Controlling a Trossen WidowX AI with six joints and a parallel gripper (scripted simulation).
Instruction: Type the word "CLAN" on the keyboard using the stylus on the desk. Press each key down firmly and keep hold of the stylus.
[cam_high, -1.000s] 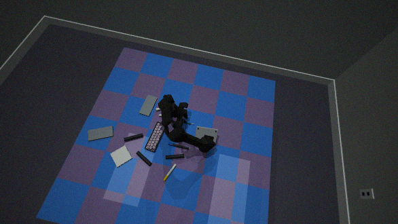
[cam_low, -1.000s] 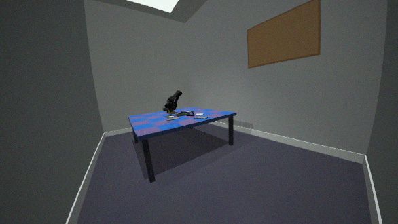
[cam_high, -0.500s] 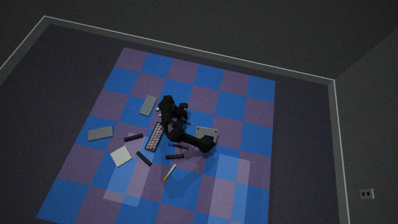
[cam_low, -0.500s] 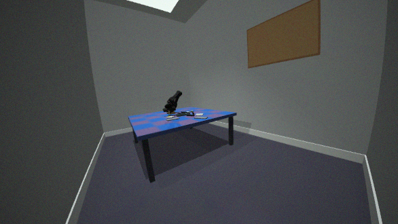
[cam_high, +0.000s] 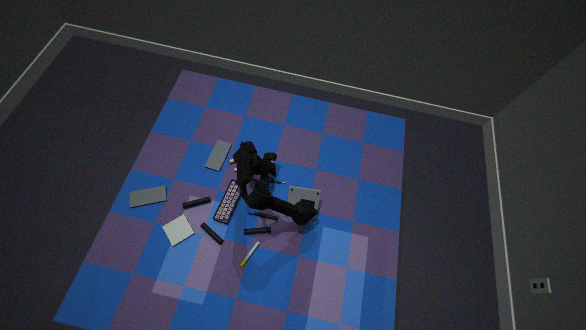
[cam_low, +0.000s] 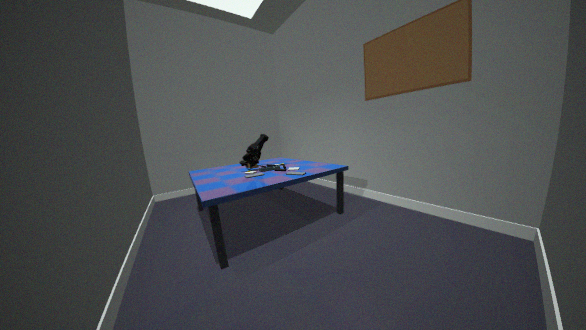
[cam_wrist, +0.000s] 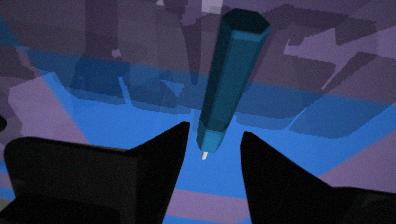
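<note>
My gripper tip is 20 mm past the teal hexagonal stylus and 10 mm above it. Also, from my gripper tip: white square pad (360 mm ahead, 320 mm to the left, 10 mm below); grey slab (550 mm ahead, 200 mm to the left, 10 mm below).
</note>
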